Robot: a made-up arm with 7 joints.
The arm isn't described. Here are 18 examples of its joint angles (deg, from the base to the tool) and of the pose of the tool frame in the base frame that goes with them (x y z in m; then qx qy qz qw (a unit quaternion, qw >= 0)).
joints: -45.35 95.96 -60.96 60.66 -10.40 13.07 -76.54
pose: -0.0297 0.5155 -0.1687 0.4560 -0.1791 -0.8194 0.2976
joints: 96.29 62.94 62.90 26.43 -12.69 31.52 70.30
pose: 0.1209 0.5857 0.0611 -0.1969 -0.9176 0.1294 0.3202
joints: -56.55 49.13 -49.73 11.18 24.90 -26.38 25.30
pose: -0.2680 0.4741 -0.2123 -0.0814 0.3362 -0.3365 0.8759
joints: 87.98 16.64 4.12 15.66 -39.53 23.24 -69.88
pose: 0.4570 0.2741 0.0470 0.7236 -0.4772 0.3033 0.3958
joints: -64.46 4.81 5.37 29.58 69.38 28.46 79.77
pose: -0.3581 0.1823 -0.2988 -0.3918 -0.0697 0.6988 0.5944
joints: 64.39 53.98 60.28 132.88 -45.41 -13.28 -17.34
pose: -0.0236 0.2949 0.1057 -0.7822 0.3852 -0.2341 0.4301
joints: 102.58 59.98 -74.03 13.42 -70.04 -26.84 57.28
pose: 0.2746 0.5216 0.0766 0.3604 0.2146 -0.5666 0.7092
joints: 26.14 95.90 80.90 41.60 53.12 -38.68 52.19
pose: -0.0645 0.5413 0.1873 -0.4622 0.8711 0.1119 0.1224
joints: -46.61 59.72 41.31 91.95 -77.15 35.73 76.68
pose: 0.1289 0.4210 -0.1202 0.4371 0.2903 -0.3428 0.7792
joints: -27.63 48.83 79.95 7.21 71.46 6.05 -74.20
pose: -0.1328 0.5162 -0.2649 0.4190 0.1971 0.8787 0.1160
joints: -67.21 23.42 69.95 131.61 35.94 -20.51 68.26
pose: 0.0031 0.3222 -0.0638 -0.0334 -0.5749 -0.5255 0.6263
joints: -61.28 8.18 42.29 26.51 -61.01 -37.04 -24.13
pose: -0.3537 0.2686 -0.2820 0.2331 0.0070 -0.3056 0.9232
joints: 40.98 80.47 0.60 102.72 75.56 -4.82 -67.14
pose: 0.1926 0.3302 0.1268 0.1838 -0.8390 0.4186 0.2951
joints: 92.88 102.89 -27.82 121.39 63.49 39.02 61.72
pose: 0.0533 0.2796 0.1798 0.0516 -0.5915 -0.5612 0.5766
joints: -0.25 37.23 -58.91 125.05 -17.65 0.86 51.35
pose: 0.0982 0.0729 -0.1923 -0.3551 -0.3905 -0.7834 0.3283
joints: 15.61 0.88 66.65 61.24 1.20 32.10 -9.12
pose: 0.1754 0.3275 -0.3253 0.1247 -0.2809 0.5740 0.7590
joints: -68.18 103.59 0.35 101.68 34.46 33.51 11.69
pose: 0.1309 0.3306 -0.1947 0.0947 0.0995 -0.5364 0.8327
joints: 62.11 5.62 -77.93 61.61 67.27 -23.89 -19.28
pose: 0.3561 -0.0317 -0.1397 -0.2970 -0.7362 -0.1067 0.5988
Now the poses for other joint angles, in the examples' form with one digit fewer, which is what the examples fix.
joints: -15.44 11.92 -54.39 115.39 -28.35 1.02 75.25
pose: 0.070 -0.004 -0.209 -0.481 -0.313 -0.765 0.294
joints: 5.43 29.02 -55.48 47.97 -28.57 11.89 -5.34
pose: 0.138 0.206 -0.415 0.214 -0.222 -0.662 0.683
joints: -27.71 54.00 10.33 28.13 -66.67 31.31 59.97
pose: -0.021 0.515 -0.274 0.174 0.563 -0.226 0.775
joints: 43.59 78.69 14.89 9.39 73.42 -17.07 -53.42
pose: 0.085 0.608 -0.036 0.378 -0.384 0.837 0.088
